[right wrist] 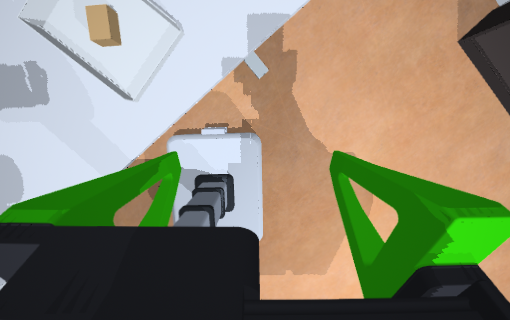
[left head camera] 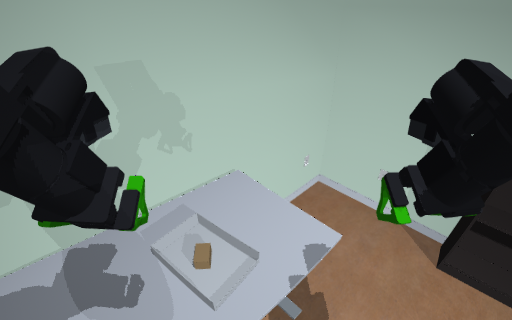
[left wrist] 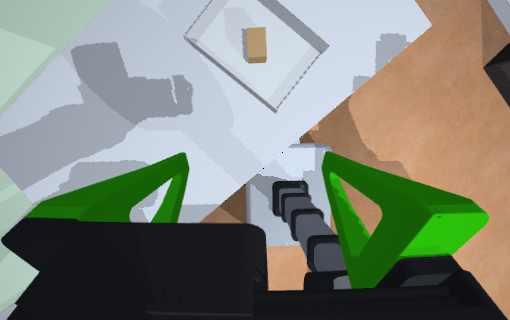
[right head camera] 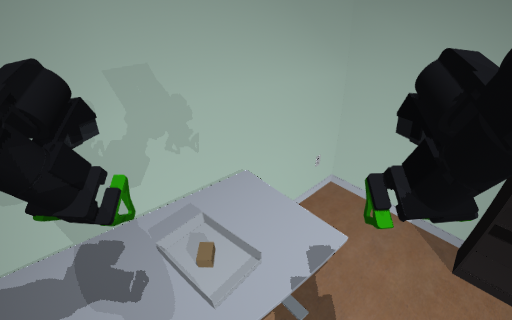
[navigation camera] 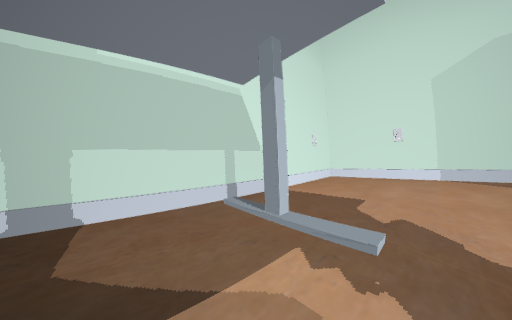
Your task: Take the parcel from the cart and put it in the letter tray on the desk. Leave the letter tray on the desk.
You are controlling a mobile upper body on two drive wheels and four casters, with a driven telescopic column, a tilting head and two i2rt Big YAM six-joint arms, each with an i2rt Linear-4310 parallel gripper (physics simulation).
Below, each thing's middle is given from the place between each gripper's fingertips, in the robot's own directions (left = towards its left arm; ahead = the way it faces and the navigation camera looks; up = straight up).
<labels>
My right hand is 32 cm short of the grey letter tray [left head camera: 232, 260], 42 cm to the right of it and 51 cm above it.
My left hand is 52 cm above the grey letter tray, 31 cm short of it and 2 cm to the left of it.
</labels>
